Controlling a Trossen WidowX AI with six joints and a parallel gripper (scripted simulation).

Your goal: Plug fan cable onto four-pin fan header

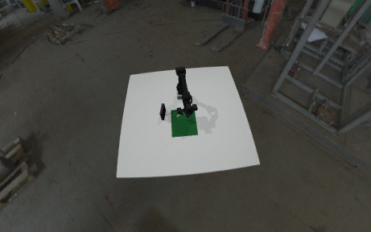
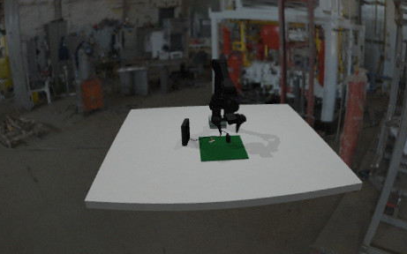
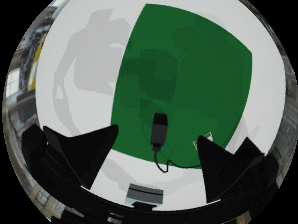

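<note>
Right now the black plug is 4 cm below my gripper tip and 1 cm behind it. Round my gripper tip: green board 7 cm below, 6 cm ahead, 4 cm to the right; pale four-pin header 9 cm to the right, 6 cm below, 1 cm behind; black fan 23 cm to the right, 2 cm behind.
</note>
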